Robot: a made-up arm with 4 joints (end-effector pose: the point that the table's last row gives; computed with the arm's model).
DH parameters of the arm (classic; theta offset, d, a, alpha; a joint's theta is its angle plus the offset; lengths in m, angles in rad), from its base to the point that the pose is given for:
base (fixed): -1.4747 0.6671 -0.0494 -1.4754
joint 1: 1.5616 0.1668 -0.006 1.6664
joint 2: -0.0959 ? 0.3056 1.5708
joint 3: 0 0.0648 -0.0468 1.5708
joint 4: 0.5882 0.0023 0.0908 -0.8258
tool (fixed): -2.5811 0.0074 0 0
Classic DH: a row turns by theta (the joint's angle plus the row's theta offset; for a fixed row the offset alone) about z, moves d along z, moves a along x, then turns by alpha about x.
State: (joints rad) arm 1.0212 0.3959 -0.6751 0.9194
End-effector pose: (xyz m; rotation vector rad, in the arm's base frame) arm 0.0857 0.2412 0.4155 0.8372 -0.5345 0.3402
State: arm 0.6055 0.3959 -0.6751 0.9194
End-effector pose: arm 0.1022 0.1213 0.3643 0.4221 -0.4949 0.4141
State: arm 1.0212 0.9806 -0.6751 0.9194
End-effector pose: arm 0.2625 0.2401 0.4237 0.6472 -1.0098 0.0036
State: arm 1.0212 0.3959 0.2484 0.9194
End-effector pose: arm 0.0835 0.2612 0.4523 -0.0361 -0.2192 0.3070
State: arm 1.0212 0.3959 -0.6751 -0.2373
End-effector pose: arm 0.1537 0.3106 0.4364 0.6466 -0.8520 -0.8099
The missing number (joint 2, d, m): 0.1084
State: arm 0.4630 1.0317 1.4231 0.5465
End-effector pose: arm 0.3379 0.1152 0.3826 -1.7710 -0.2684 -0.6326
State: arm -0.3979 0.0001 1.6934 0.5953
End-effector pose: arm 0.0144 -0.1341 0.4264 -2.8535 0.3958 0.3907
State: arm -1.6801 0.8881 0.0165 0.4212
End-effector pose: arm 0.2776 -0.2191 0.8395 -2.5306 -1.1511 0.7851
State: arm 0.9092 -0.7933 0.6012 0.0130
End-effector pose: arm -0.1690 0.0661 0.5176 -0.3193 -0.3673 0.8528
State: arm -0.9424 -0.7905 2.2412 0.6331
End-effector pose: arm -0.1817 -0.0711 0.6533 1.9600 -1.0244 -0.8756
